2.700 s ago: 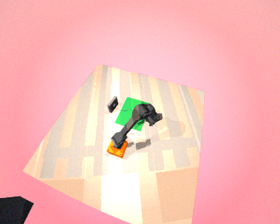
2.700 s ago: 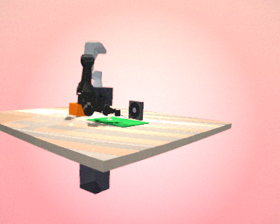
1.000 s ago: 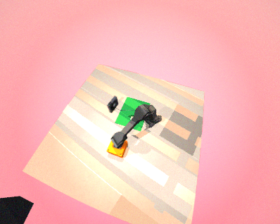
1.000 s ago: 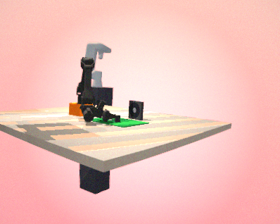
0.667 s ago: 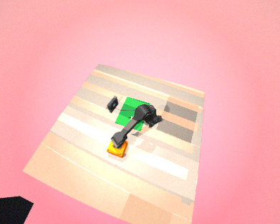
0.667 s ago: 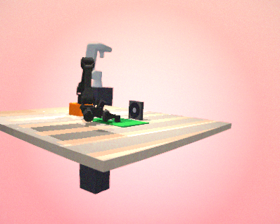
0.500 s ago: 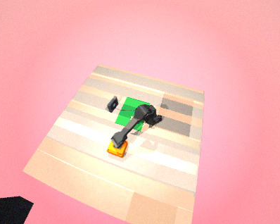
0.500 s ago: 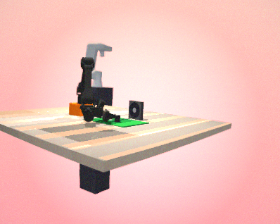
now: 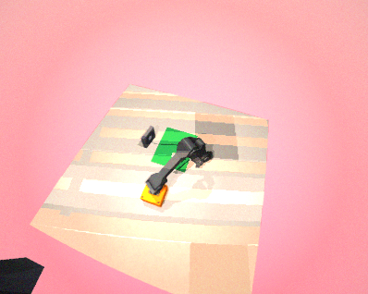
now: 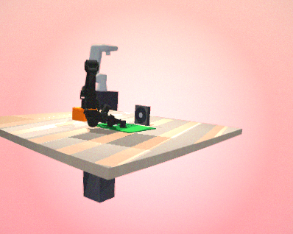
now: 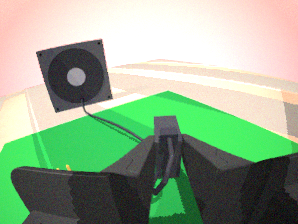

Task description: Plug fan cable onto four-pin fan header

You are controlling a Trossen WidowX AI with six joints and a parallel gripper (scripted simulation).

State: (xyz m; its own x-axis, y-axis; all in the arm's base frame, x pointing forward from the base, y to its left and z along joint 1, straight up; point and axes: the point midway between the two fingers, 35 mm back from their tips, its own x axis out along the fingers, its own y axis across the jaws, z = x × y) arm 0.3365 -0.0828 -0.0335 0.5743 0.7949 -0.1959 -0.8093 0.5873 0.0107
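Right now the dark fan plug is 10 mm below my gripper tip. Also, from my gripper tip: black fan: 220 mm to the left, 20 mm behind, 20 mm above; green board: 50 mm below, 40 mm to the left, 20 mm behind; white fan header: 80 mm behind, 40 mm below, 30 mm to the left.
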